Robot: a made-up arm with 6 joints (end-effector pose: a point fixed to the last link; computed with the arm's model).
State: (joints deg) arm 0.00 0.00 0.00 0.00 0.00 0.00
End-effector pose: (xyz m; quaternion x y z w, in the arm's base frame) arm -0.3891 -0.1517 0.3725 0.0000 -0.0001 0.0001 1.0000
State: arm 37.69 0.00 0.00 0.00 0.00 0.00
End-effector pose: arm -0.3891 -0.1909 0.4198 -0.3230 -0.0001 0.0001 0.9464
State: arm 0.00 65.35 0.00 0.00 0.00 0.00
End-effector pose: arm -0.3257 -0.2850 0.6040 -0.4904 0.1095 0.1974 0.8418
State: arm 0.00 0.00 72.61 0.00 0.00 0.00
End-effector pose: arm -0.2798 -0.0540 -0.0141 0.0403 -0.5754 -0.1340 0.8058
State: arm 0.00 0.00 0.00 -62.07 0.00 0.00
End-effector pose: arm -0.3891 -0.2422 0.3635 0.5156 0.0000 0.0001 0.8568
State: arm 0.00 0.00 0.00 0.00 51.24 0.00
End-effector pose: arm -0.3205 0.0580 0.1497 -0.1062 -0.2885 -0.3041 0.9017
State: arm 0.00 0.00 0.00 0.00 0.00 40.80
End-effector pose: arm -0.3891 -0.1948 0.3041 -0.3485 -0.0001 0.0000 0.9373
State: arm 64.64 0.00 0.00 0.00 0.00 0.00
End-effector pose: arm -0.3891 -0.1965 0.4638 -0.5346 0.0000 0.0001 0.8451
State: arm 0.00 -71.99 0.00 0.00 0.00 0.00
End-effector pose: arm -0.3171 0.1378 0.3906 0.5339 -0.1194 -0.2148 0.8091
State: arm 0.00 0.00 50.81 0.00 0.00 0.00
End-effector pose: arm -0.3658 -0.0824 0.0820 0.0292 -0.4169 -0.0970 0.9033
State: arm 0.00 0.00 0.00 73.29 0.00 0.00
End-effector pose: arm -0.3891 -0.1023 0.2795 -0.5968 -0.0001 0.0000 0.8024
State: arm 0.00 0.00 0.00 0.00 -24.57 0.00
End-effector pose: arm -0.3262 -0.2642 0.4572 0.0523 0.1419 0.1497 0.9771
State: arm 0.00 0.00 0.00 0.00 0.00 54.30
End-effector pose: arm -0.3891 -0.2183 0.2902 -0.4563 -0.0001 0.0000 0.8898
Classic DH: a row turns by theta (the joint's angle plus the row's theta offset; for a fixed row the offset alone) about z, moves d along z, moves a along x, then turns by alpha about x. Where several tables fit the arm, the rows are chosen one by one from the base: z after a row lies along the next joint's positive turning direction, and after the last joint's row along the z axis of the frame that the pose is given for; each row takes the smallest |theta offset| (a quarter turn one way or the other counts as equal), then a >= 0, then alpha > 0; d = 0 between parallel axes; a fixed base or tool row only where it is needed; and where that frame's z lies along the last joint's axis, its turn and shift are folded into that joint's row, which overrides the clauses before.
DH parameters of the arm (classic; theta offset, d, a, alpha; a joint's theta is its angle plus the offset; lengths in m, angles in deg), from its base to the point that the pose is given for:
base (fixed): -90 0.4536 0.1019 90
joint 1: 29.05 -0.0125 0.0005 -24.71
joint 2: 51.9 0.0118 -0.2081 109.99
joint 3: 19.26 0.1203 0.0558 -93.9
joint 4: -33.4 -0.0132 -0.0516 75.78
joint 5: 0 -0.0237 0.1777 -75.78
joint 6: -43.49 0.3496 -0.1135 -90
tool (fixed): 90 -0.0238 0 0

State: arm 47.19 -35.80 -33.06 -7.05 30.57 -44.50
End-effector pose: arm -0.3140 0.0055 0.4265 0.2079 -0.0876 -0.1972 0.9540
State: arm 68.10 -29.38 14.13 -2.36 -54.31 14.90
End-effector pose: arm -0.2939 -0.3197 0.5600 -0.3652 0.1623 0.2204 0.8898
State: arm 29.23 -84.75 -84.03 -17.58 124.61 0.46
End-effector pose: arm -0.0174 0.3822 0.3712 -0.0867 0.0061 -0.5893 0.8032
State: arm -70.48 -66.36 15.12 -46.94 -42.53 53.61
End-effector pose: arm -0.1901 0.3388 0.5318 0.7978 -0.3283 -0.2307 0.4499
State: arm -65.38 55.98 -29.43 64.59 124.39 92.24
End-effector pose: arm 0.0443 -0.3763 -0.0854 -0.5200 -0.5242 -0.6410 0.2096
